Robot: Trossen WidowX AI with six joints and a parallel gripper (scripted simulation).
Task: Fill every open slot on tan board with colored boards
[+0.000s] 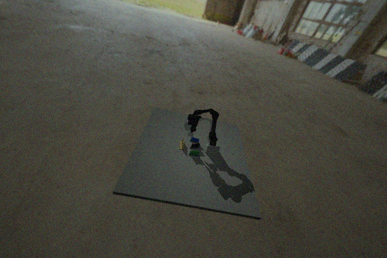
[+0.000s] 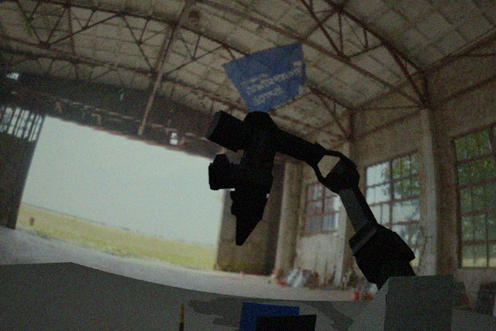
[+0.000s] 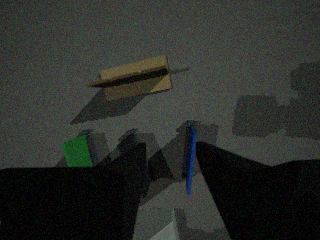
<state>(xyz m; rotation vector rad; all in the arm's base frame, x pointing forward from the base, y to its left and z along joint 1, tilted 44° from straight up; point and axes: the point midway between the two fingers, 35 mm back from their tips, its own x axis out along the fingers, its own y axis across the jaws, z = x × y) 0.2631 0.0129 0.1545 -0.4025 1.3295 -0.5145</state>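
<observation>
My gripper tip is 15 cm above the blue board, 7 cm past it and 2 cm to the left of it. Round my gripper tip: green board: 19 cm to the left, 15 cm below, 7 cm behind; then tan board: 15 cm below, 8 cm ahead, 7 cm to the left; then dark flat piece: 15 cm below, 8 cm to the left, 8 cm behind.
</observation>
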